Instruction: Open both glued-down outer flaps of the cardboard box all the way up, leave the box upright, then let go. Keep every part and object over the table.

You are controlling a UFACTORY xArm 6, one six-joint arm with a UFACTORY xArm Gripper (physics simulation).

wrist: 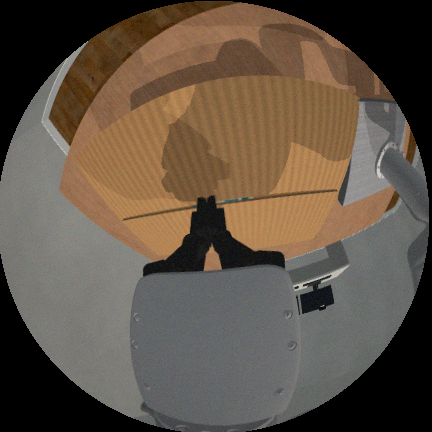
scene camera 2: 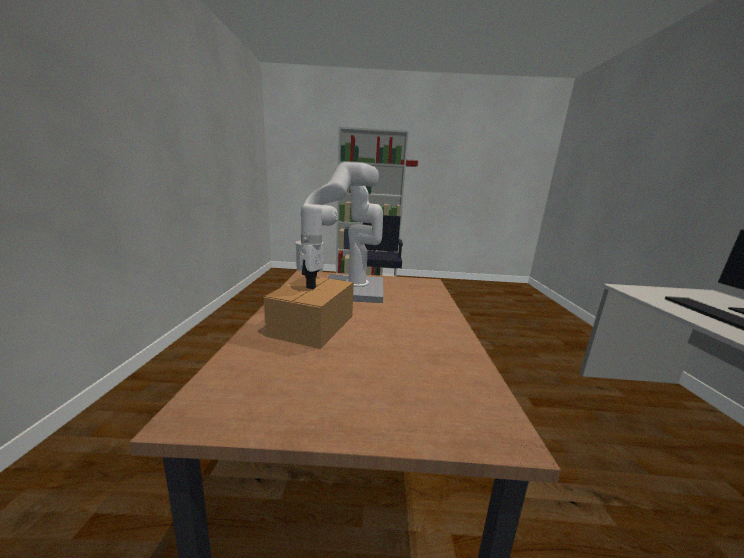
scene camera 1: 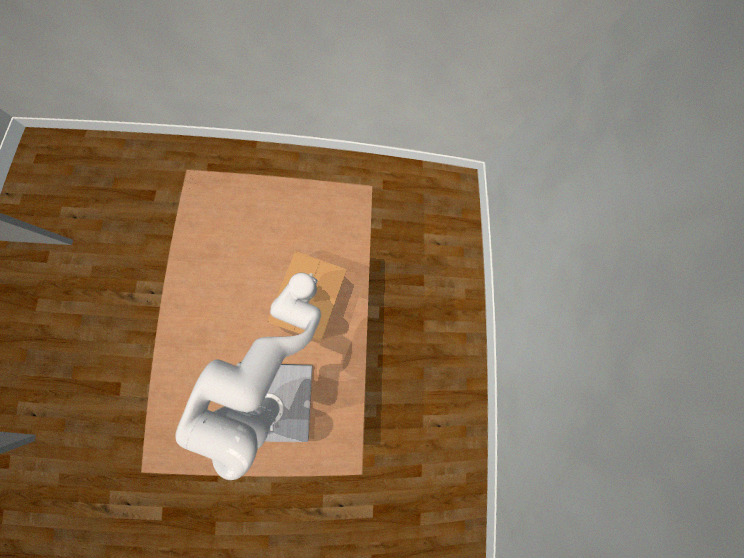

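Where they show: gripper, fingertip midpoint: [wrist: 208,206] [scene camera 2: 310,288]; arm's base at its link origin: [wrist: 385,158] [scene camera 2: 357,283] [scene camera 1: 268,408].
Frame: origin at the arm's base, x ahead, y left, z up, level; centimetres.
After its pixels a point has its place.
Observation:
The cardboard box [scene camera 1: 331,273] @(x 50.4, y -32.6, z 11.9 cm) [scene camera 2: 294,321] @(x 56.8, y -28.2, z 4.8 cm) stands upright on the table [scene camera 1: 240,228] @(x 79.6, y 6.0, z -3.7 cm) [scene camera 2: 384,384] @(x 82.2, y -1.0, z -3.6 cm). Both outer flaps lie flat over its top: one flap [wrist: 250,125] @(x 36.6, y -27.2, z 11.9 cm) fills the upper part of the wrist view, the other flap [wrist: 270,220] @(x 39.9, y -16.2, z 11.9 cm) lies on the near side of the seam. A narrow seam runs between them, with a little teal showing in it. My gripper [scene camera 2: 310,287] @(x 44.0, y -23.1, z 12.4 cm) [wrist: 208,206] @(x 44.0, y -23.1, z 12.4 cm) is shut and empty, pointing down, its fingertips at the seam near the middle of the box top. In scene camera 1 the arm hides the gripper and part of the box.
The grey base plate [scene camera 1: 295,414] @(x -4.1, y -10.6, z 0.1 cm) [scene camera 2: 369,293] @(x 15.5, y 4.4, z -0.3 cm) [wrist: 357,165] @(x 14.4, y -3.4, z -0.3 cm) of the arm is on the table beside the box. The box stands near one long table edge. A white desk [scene camera 2: 637,336], a bookshelf [scene camera 2: 404,180] and a dark chair [scene camera 2: 383,259] stand off the table.

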